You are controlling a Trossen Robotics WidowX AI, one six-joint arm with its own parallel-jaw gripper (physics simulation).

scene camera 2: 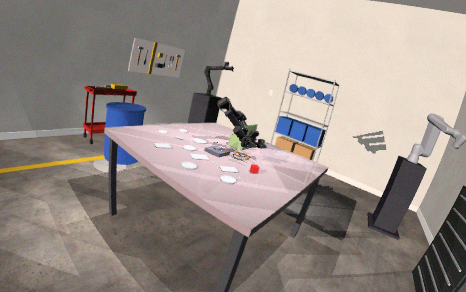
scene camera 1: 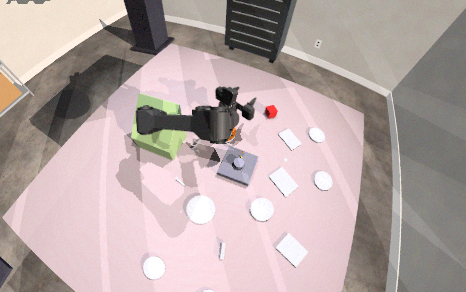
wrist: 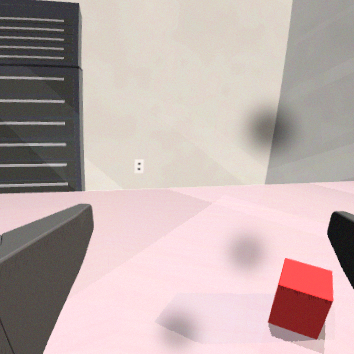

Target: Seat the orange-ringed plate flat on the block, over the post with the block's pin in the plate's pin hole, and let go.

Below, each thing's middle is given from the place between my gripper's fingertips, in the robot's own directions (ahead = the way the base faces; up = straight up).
Now: hand 12 cm short of the red cube [wrist: 303, 296], 11 cm above it and 4 cm to the right of it. Also, from my hand: grey block [scene camera 1: 227, 170]: 27 cm to the right, 12 cm below, 6 cm ahead.
